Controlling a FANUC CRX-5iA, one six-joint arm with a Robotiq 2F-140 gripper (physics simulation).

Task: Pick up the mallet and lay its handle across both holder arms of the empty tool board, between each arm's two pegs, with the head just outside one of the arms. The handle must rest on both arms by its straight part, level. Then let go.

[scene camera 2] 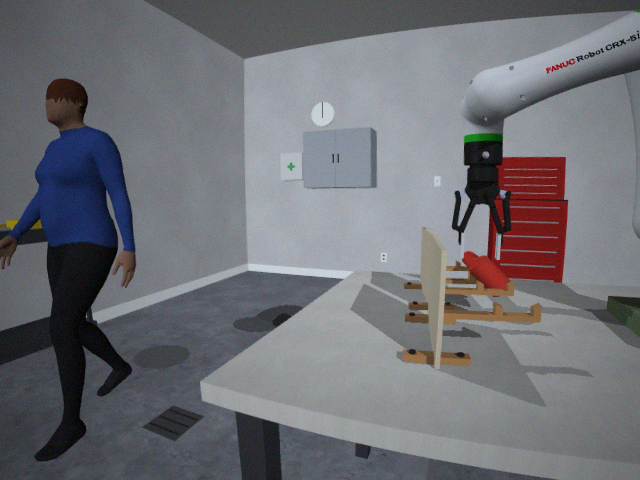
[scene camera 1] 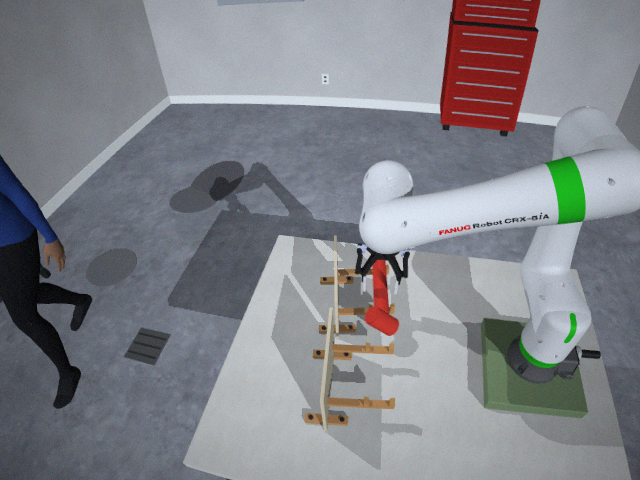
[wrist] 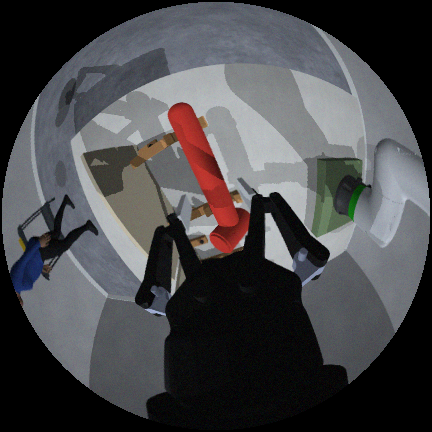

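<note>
The red mallet [scene camera 1: 381, 297] [scene camera 2: 488, 271] [wrist: 200, 160] lies with its handle across both arms of the far tool board [scene camera 1: 336, 289] [wrist: 130, 200]. In the wrist view the handle passes between the pegs of the far arm [wrist: 155, 149] and the near arm [wrist: 198, 213]. The head is just outside the near arm, on the side towards the second board. Handle contact and exact level are hard to tell. My gripper [scene camera 1: 380, 288] [scene camera 2: 480, 253] [wrist: 213, 193] is open and empty above the mallet, its fingertips apart on either side of the handle's line.
The second board [scene camera 1: 328, 361] [scene camera 2: 439, 310] stands nearer scene camera 1, its two bare arms [scene camera 1: 356, 348] [scene camera 1: 356, 402] reaching towards the robot's side. The green robot base [scene camera 1: 496, 382] [wrist: 325, 200] is to the right. A person [scene camera 1: 20, 248] [scene camera 2: 82, 196] walks beyond the table [scene camera 1: 232, 413].
</note>
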